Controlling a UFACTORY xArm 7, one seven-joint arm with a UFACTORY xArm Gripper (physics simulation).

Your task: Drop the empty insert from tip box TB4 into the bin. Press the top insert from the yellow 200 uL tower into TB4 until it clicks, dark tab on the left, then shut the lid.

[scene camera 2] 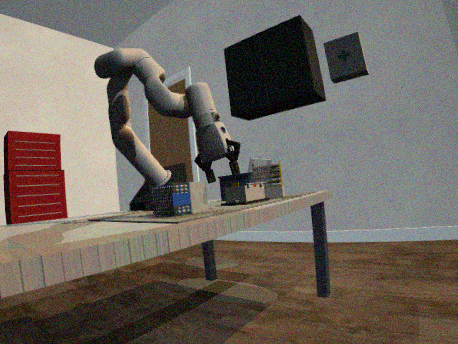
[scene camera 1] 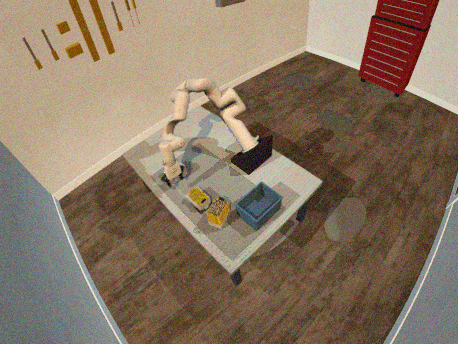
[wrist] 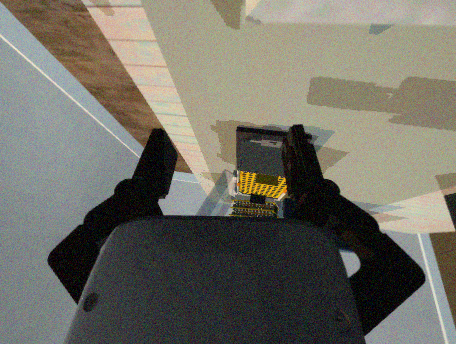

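My gripper is open and empty, above the table and tilted toward the boxes. The tip box stands on the table with a yellow insert seated in it and its clear lid open; its label is unreadable. In the wrist view the right finger overlaps the box's right edge, nearer the camera. The yellow tower stands just beyond the box. The blue bin is beside the tower, largely hidden by my gripper in the wrist view.
A pale rack with a blue patch stands on the table nearer scene camera 2. A black panel stands by the arm's base. The table's long edge runs beside the box. A red cabinet is away from the table.
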